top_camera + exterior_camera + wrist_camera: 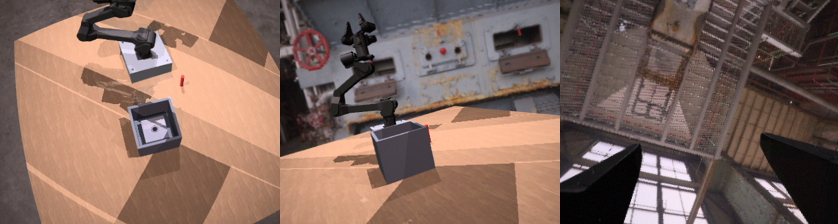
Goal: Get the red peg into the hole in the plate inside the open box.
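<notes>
My gripper tip is 580 mm above the red peg, 220 mm short of it and 160 mm to the right of it.
</notes>
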